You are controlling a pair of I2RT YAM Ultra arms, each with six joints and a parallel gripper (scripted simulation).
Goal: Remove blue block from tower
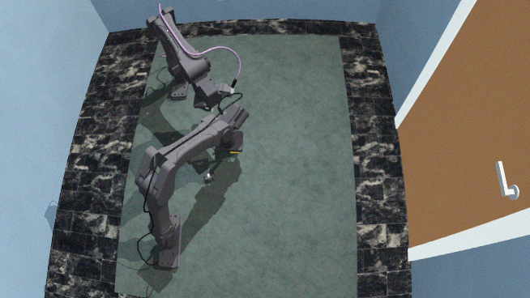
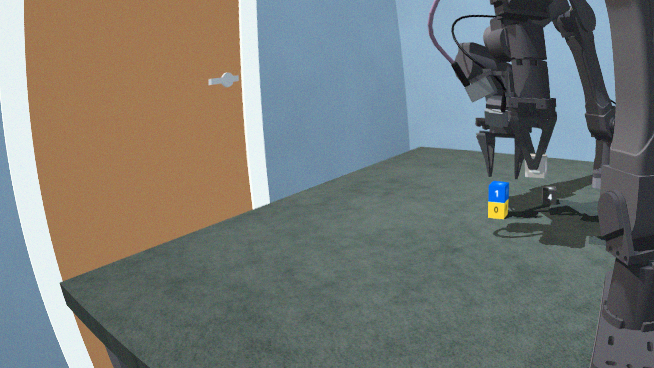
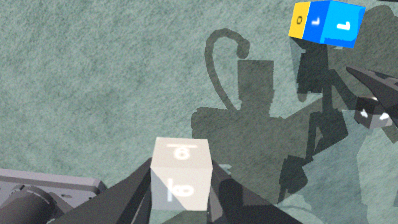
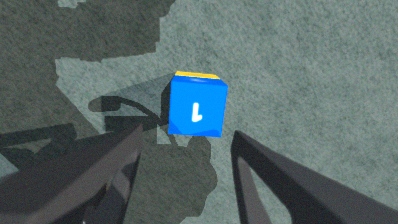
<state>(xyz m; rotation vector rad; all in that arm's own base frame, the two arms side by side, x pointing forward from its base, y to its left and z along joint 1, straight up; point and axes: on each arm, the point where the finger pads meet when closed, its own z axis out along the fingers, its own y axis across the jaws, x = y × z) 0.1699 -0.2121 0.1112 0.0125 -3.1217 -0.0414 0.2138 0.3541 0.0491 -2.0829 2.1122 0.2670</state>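
The blue block showing 1 lies 3 cm below my right hand and 2 cm to the left of it. From my right hand the other things lie so: yellow block marked 0: 6 cm below, 2 cm to the left; white block: 14 cm to the left, 8 cm behind, 5 cm above; small dark block showing 4: 9 cm to the right, 9 cm behind, 6 cm below.
Right now the yellow block marked 0 is 120 mm to the right of my left hand, 110 mm below it and 80 mm ahead of it. Round my left hand: blue block showing 1: 120 mm to the right, 80 mm below, 80 mm ahead; white block: right at my left hand; small dark block showing 4: 230 mm to the right, 110 mm below, 10 mm behind.
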